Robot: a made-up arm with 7 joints.
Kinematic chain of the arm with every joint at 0, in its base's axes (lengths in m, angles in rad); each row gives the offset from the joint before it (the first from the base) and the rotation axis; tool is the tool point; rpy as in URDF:
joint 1: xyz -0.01 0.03 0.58 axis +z
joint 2: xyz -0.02 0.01 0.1 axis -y
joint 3: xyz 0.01 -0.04 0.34 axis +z
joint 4: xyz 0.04 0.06 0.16 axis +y
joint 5: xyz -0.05 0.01 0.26 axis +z
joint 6: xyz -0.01 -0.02 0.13 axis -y
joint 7: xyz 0 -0.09 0.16 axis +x
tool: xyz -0.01 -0.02 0 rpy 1.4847 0.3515 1.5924
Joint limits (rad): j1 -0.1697..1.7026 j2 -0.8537..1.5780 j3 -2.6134..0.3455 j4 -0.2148..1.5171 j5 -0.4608..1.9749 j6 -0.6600..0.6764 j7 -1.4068..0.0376
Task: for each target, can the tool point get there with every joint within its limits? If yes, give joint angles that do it. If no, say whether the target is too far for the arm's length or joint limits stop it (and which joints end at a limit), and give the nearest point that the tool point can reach.
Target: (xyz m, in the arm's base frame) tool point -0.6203 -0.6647 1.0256
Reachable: yes | joints 0.2959 0.9859 -1.7748 0.8404 1.2952 0.4133 -0.7615
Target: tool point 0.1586 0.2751 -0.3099
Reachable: no: joint limits stop it (at a limit: joint 1, joint 2, joint 3, joint 4, joint 6) | nearest point 0.3501 -0.3632 0.1930 | short by 0.835 m
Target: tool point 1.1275 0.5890 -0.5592
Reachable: no: too far | nearest point 0.6648 0.3616 0.5142 | short by 1.191 m
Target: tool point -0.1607 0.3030 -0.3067
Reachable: no: joint limits stop it (at a limit: joint 1, joint 2, joint 3, joint 4, joint 6) | nearest point -0.5569 -0.1149 0.1584 | short by 0.740 m
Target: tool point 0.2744 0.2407 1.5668
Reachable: yes | joints 1.4516 0.2193 -0.3869 0.9176 0.0536 -0.5477 -1.1148
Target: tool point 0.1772 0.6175 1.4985
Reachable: yes | joints 1.3549 -0.4203 -0.0350 0.2221 1.5755 0.4363 -0.3274
